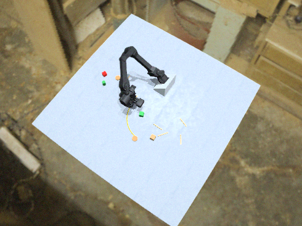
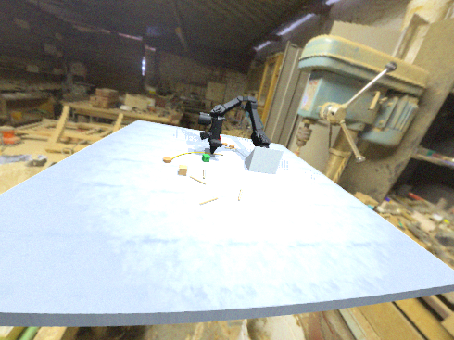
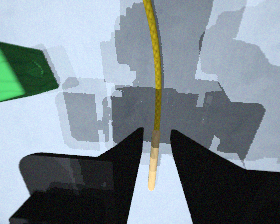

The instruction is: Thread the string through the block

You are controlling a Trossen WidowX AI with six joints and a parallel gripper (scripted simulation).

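Right now the green cube is 2 cm ahead of my gripper tip, 12 cm to the left of it and 1 cm above it. The rest, counted from my gripper tip: round wooden button 20 cm ahead, 20 cm to the left; tan cube 11 cm ahead, 30 cm to the left, 1 cm above; thin wooden stick 2 cm behind.
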